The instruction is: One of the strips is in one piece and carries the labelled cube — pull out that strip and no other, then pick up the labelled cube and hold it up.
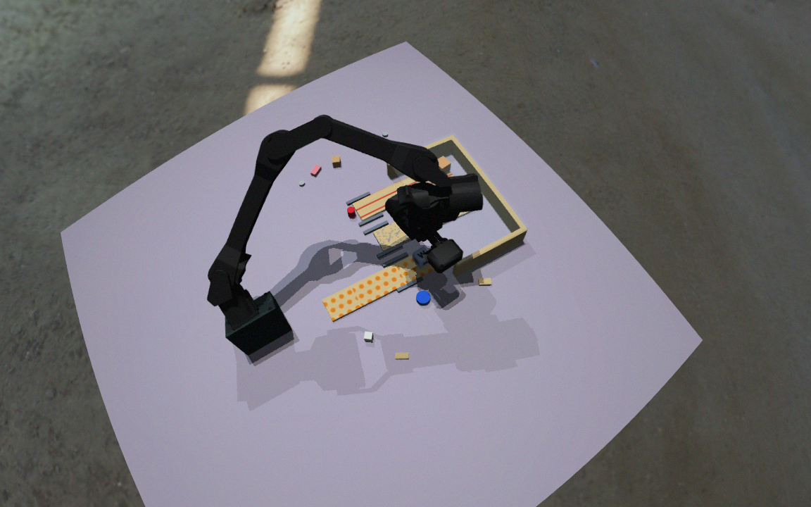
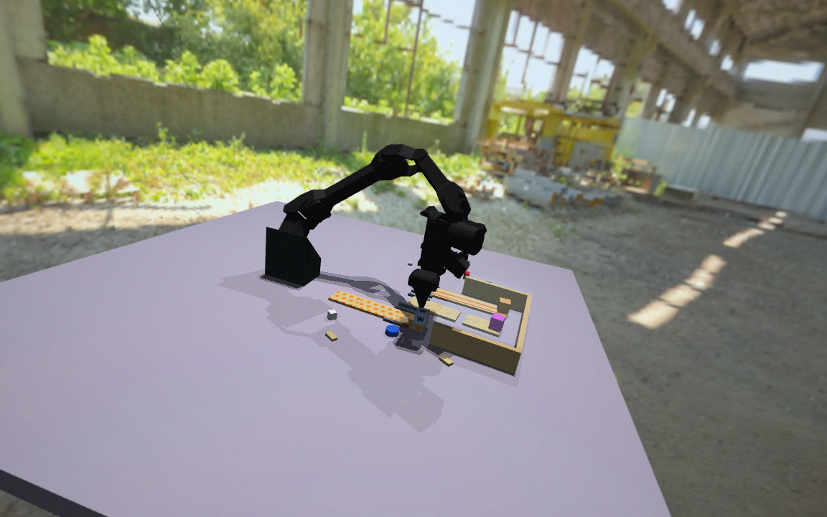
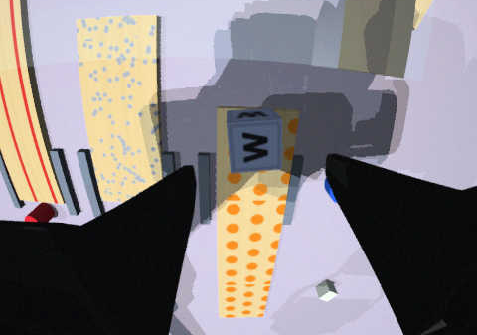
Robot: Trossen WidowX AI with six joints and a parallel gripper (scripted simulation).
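The labelled cube lies 4 cm below my gripper tip. Round my gripper tip: orange-dotted strip 11 cm behind, 6 cm below, 1 cm to the left; blue disc 7 cm to the right, 5 cm below, 5 cm behind.
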